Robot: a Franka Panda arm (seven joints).
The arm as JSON. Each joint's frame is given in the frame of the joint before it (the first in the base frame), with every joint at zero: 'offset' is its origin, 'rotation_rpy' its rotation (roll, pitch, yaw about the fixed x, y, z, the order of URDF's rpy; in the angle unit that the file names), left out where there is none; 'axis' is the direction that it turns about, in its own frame. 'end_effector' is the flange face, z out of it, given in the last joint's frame.
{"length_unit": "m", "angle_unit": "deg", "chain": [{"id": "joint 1", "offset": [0.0, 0.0, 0.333], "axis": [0.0, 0.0, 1.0]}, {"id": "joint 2", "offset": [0.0, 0.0, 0.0], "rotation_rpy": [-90.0, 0.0, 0.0], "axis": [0.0, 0.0, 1.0]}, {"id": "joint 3", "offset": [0.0, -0.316, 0.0], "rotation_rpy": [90.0, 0.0, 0.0], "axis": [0.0, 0.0, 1.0]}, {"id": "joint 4", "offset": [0.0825, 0.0, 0.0], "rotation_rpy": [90.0, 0.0, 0.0], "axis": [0.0, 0.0, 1.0]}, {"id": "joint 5", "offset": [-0.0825, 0.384, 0.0], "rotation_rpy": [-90.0, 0.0, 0.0], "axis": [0.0, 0.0, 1.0]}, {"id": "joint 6", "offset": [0.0, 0.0, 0.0], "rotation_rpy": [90.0, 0.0, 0.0], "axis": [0.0, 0.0, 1.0]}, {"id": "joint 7", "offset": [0.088, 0.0, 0.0], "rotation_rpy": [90.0, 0.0, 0.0], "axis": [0.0, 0.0, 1.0]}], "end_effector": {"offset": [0.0, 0.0, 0.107]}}
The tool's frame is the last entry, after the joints.
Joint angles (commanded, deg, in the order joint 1, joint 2, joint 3, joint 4, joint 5, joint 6, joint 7), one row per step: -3.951, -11.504, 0.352, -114.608, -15.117, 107.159, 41.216; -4.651, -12.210, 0.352, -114.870, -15.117, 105.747, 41.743; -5.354, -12.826, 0.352, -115.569, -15.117, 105.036, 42.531; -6.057, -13.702, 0.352, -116.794, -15.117, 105.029, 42.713; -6.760, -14.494, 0.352, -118.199, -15.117, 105.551, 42.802; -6.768, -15.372, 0.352, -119.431, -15.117, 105.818, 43.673; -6.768, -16.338, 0.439, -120.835, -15.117, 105.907, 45.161; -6.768, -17.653, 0.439, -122.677, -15.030, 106.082, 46.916; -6.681, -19.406, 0.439, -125.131, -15.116, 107.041, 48.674; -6.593, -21.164, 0.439, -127.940, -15.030, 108.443, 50.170; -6.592, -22.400, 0.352, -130.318, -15.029, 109.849, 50.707; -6.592, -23.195, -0.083, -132.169, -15.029, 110.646, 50.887; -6.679, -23.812, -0.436, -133.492, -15.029, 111.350, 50.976; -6.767, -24.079, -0.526, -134.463, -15.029, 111.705, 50.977; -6.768, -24.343, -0.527, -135.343, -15.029, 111.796, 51.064; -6.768, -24.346, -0.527, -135.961, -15.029, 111.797, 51.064; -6.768, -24.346, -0.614, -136.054, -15.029, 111.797, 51.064; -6.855, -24.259, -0.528, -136.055, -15.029, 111.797, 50.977
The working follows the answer.
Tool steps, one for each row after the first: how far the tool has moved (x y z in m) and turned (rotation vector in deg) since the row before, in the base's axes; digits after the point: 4 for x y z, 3 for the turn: -0.0064, -0.0065, 0.0017, 0.005, 0.788, -1.570; -0.0057, -0.0060, -0.0017, 0.045, 0.568, -1.647; -0.0064, -0.0055, -0.0028, 0.031, 0.308, -0.882; -0.0056, -0.0052, -0.0043, 0.039, 0.083, -0.658; -0.0052, 0.0007, -0.0026, 0.032, -0.128, -0.784; -0.0061, 0.0015, -0.0037, 0.026, -0.027, -1.335; -0.0082, 0.0011, -0.0045, 0.128, -0.099, -1.679; -0.0095, 0.0021, -0.0051, -0.051, -0.665, -1.354; -0.0096, 0.0026, -0.0078, 0.150, -0.697, -1.037; -0.0072, 0.0008, -0.0084, 0.117, -0.363, -0.255; -0.0062, -0.0025, -0.0084, 0.265, 0.214, -0.380; -0.0045, -0.0026, -0.0055, 0.206, -0.020, -0.324; -0.0030, -0.0008, -0.0056, 0.115, 0.349, -0.083; -0.0030, 0.0004, -0.0053, 0.077, 0.502, -0.061; -0.0018, 0.0002, -0.0051, 0.078, 0.609, 0.003; -0.0004, -0.0006, -0.0008, 0.047, 0.088, -0.079; 0.0002, 0.0000, -0.0006, -0.023, 0.112, 0.076
Tool pose at each row, in the base's axes (x y z in m, rotation vector in deg; rounded; the steps above come from the unrounded poses): 0.5042, -0.0514, 0.5545, 156.465, -58.265, 12.516; 0.4978, -0.0579, 0.5562, 155.435, -60.159, 11.162; 0.4922, -0.0639, 0.5545, 154.406, -62.212, 10.081; 0.4857, -0.0694, 0.5517, 153.847, -63.306, 9.493; 0.4801, -0.0745, 0.5474, 153.470, -64.167, 9.246; 0.4749, -0.0739, 0.5447, 153.049, -65.251, 9.267; 0.4689, -0.0724, 0.5411, 152.252, -67.024, 9.058; 0.4607, -0.0713, 0.5366, 151.318, -69.298, 8.830; 0.4511, -0.0691, 0.5314, 150.546, -71.246, 9.515; 0.4415, -0.0665, 0.5237, 150.139, -72.870, 10.181; 0.4343, -0.0657, 0.5153, 150.150, -73.364, 10.554; 0.4282, -0.0682, 0.5070, 150.058, -73.896, 10.049; 0.4236, -0.0708, 0.5015, 150.010, -74.406, 9.899; 0.4207, -0.0716, 0.4959, 149.961, -74.447, 9.351; 0.4176, -0.0711, 0.4906, 149.855, -74.395, 8.628; 0.4158, -0.0709, 0.4855, 149.762, -74.225, 7.773; 0.4155, -0.0715, 0.4847, 149.724, -74.316, 7.615; 0.4157, -0.0715, 0.4841, 149.727, -74.173, 7.493

